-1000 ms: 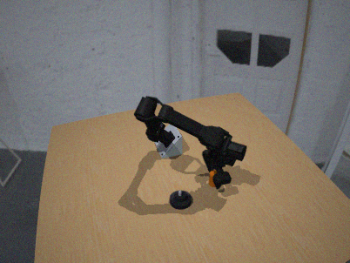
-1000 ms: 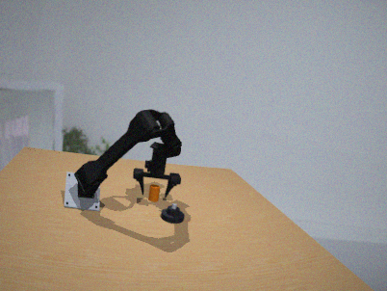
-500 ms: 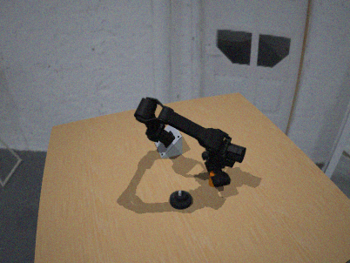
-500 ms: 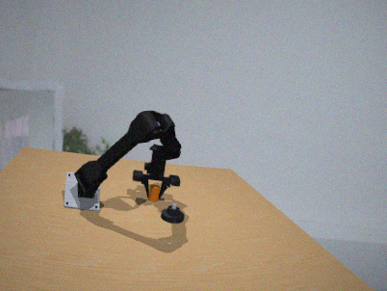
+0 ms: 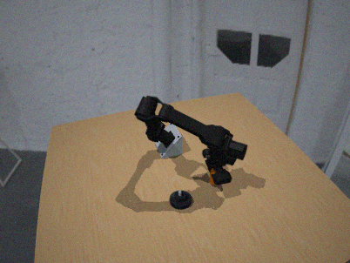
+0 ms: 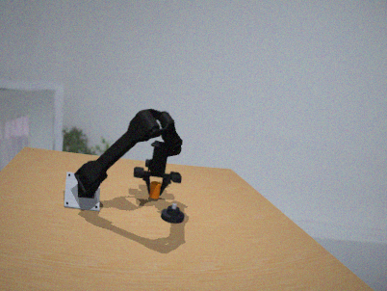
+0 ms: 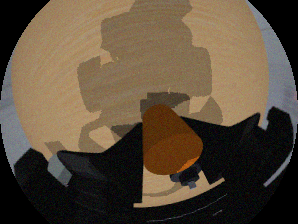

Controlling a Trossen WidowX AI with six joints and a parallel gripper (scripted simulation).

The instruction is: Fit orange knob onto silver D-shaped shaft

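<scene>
Now: gripper tip 4 cm short of the round pedestal, 16 cm to the left of it and 1 cm below it. Round my gripper tip: orange knob: 3 cm above.
</scene>
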